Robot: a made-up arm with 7 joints. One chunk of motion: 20 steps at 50 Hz.
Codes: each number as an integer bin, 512 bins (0 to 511) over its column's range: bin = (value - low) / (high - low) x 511, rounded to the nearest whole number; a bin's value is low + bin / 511 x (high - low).
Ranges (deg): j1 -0.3..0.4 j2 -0.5..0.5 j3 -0.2..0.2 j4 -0.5..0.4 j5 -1.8..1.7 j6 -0.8..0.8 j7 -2..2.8
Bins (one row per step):
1: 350 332 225 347 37 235 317
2: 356 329 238 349 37 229 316
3: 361 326 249 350 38 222 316
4: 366 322 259 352 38 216 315
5: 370 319 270 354 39 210 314
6: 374 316 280 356 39 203 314
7: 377 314 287 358 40 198 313
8: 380 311 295 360 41 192 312
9: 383 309 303 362 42 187 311
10: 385 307 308 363 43 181 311
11: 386 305 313 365 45 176 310
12: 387 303 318 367 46 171 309
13: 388 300 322 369 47 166 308
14: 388 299 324 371 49 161 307
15: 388 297 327 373 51 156 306
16: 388 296 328 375 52 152 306
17: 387 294 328 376 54 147 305
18: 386 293 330 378 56 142 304
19: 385 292 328 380 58 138 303
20: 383 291 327 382 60 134 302
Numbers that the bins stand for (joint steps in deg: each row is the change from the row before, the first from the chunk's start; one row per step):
1: 0.179 0.150 -0.024 0.111 -1.547 -0.064 0.978
2: 0.188 0.144 -0.014 0.115 -1.547 -0.083 0.968
3: 0.195 0.138 -0.005 0.116 -1.540 -0.105 0.968
4: 0.201 0.130 0.003 0.120 -1.540 -0.124 0.959
5: 0.207 0.124 0.011 0.123 -1.533 -0.142 0.950
6: 0.212 0.118 0.019 0.127 -1.533 -0.164 0.950
7: 0.216 0.114 0.025 0.131 -1.526 -0.180 0.940
8: 0.221 0.109 0.031 0.134 -1.519 -0.199 0.931
9: 0.225 0.105 0.037 0.138 -1.512 -0.214 0.921
10: 0.227 0.101 0.041 0.139 -1.505 -0.233 0.921
11: 0.229 0.097 0.045 0.143 -1.492 -0.249 0.912
12: 0.230 0.093 0.049 0.146 -1.485 -0.265 0.903
13: 0.232 0.087 0.052 0.150 -1.478 -0.280 0.893
14: 0.232 0.085 0.054 0.153 -1.464 -0.296 0.884
15: 0.232 0.081 0.056 0.157 -1.451 -0.312 0.874
16: 0.232 0.079 0.057 0.160 -1.444 -0.324 0.874
17: 0.230 0.075 0.057 0.162 -1.430 -0.340 0.865
18: 0.229 0.073 0.058 0.166 -1.416 -0.355 0.856
19: 0.227 0.071 0.057 0.169 -1.403 -0.368 0.846
20: 0.225 0.069 0.056 0.173 -1.389 -0.380 0.837

